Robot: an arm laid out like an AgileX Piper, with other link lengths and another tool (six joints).
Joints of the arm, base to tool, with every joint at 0 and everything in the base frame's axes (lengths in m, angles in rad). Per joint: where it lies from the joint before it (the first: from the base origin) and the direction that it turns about. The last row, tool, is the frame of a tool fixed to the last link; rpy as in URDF.
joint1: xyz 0 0 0.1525 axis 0 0 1
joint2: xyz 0 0 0 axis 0 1 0
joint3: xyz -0.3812 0 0.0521 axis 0 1 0
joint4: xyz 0.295 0 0.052 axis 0.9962 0 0.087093
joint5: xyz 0 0 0 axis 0 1 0
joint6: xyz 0.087 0 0.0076 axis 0.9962 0 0.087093
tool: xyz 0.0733 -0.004 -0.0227 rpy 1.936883 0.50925 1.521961
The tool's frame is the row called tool.
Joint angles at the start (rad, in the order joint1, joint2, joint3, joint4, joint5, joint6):
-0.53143 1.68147 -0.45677 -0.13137 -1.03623 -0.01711
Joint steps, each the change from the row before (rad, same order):
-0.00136 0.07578 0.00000 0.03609 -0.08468 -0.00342
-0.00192 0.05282 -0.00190 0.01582 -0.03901 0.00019
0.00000 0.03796 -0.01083 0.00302 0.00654 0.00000
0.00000 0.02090 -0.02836 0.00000 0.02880 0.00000
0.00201 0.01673 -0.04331 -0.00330 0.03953 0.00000
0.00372 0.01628 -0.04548 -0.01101 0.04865 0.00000
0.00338 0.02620 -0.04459 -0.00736 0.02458 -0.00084
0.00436 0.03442 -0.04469 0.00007 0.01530 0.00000
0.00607 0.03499 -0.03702 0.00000 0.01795 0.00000
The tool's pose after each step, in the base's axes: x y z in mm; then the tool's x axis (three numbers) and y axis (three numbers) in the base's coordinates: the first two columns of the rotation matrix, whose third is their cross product. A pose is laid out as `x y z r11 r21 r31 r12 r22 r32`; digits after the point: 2 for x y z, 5 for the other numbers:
353.38 -199.32 203.58 0.31947 0.78324 -0.53336 0.67391 0.20791 0.70896
356.16 -203.93 188.62 0.32865 0.78527 -0.52472 0.68131 0.18764 0.70754
359.67 -206.53 174.83 0.31602 0.79343 -0.52019 0.70196 0.17332 0.69080
366.72 -210.94 169.08 0.30645 0.79792 -0.51905 0.71533 0.16671 0.67861
377.95 -216.43 167.37 0.29628 0.80084 -0.52046 0.72341 0.16764 0.66976
389.99 -220.50 165.18 0.27533 0.80623 -0.52362 0.73473 0.17478 0.65545
402.74 -225.44 161.93 0.26335 0.80791 -0.52719 0.73821 0.18303 0.64926
415.80 -230.81 156.06 0.25769 0.80957 -0.52745 0.74075 0.18498 0.64581
426.75 -233.92 146.98 0.24560 0.81432 -0.52590 0.74908 0.18491 0.63615

